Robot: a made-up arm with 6 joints. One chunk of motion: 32 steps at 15 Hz.
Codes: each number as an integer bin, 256 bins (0 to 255) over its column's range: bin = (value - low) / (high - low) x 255, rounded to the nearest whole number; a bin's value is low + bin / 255 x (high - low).
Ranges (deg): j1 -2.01..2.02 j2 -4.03..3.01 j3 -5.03..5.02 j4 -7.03..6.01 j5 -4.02..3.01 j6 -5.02..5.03
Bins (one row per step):
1: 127 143 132 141 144 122
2: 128 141 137 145 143 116
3: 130 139 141 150 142 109
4: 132 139 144 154 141 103
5: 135 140 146 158 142 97
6: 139 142 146 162 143 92
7: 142 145 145 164 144 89
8: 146 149 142 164 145 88
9: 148 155 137 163 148 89
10: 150 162 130 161 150 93
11: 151 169 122 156 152 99
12: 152 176 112 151 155 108
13: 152 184 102 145 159 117
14: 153 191 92 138 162 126
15: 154 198 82 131 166 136
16: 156 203 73 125 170 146
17: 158 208 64 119 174 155
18: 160 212 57 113 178 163
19: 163 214 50 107 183 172
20: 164 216 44 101 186 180
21: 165 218 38 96 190 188
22: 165 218 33 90 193 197
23: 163 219 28 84 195 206
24: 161 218 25 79 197 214
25: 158 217 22 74 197 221
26: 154 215 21 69 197 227
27: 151 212 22 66 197 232
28: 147 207 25 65 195 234
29: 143 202 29 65 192 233
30: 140 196 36 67 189 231
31: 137 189 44 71 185 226
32: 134 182 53 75 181 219
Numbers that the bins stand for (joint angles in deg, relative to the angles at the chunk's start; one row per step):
1: 0.00 -0.08 0.17 0.18 -0.05 -0.21
2: 0.01 -0.14 0.37 0.38 -0.08 -0.45
3: 0.04 -0.19 0.53 0.64 -0.11 -0.72
4: 0.08 -0.19 0.65 0.85 -0.13 -0.96
5: 0.12 -0.16 0.72 1.05 -0.11 -1.20
6: 0.19 -0.11 0.72 1.25 -0.08 -1.39
7: 0.23 -0.03 0.68 1.36 -0.05 -1.51
8: 0.30 0.08 0.57 1.36 -0.02 -1.55
9: 0.33 0.25 0.37 1.31 0.06 -1.51
10: 0.36 0.44 0.09 1.20 0.12 -1.35
11: 0.38 0.64 -0.22 0.95 0.17 -1.12
12: 0.39 0.83 -0.62 0.69 0.25 -0.76
13: 0.39 1.05 -1.01 0.38 0.36 -0.41
14: 0.41 1.24 -1.40 0.03 0.45 -0.05
15: 0.42 1.44 -1.80 -0.33 0.56 0.34
16: 0.46 1.57 -2.15 -0.64 0.67 0.73
17: 0.49 1.71 -2.51 -0.94 0.78 1.09
18: 0.52 1.82 -2.78 -1.25 0.89 1.40
19: 0.57 1.88 -3.06 -1.56 1.03 1.76
20: 0.58 1.93 -3.30 -1.87 1.11 2.07
21: 0.60 1.99 -3.53 -2.12 1.22 2.39
22: 0.60 1.99 -3.73 -2.43 1.30 2.74
23: 0.57 2.02 -3.93 -2.73 1.36 3.10
24: 0.53 1.99 -4.04 -2.99 1.41 3.41
25: 0.49 1.96 -4.16 -3.25 1.41 3.69
26: 0.42 1.91 -4.20 -3.50 1.41 3.93
27: 0.38 1.82 -4.16 -3.65 1.41 4.12
28: 0.31 1.68 -4.04 -3.71 1.36 4.20
29: 0.25 1.55 -3.89 -3.71 1.27 4.16
30: 0.20 1.38 -3.61 -3.60 1.19 4.08
31: 0.16 1.19 -3.30 -3.40 1.08 3.89
32: 0.11 0.99 -2.94 -3.19 0.97 3.61

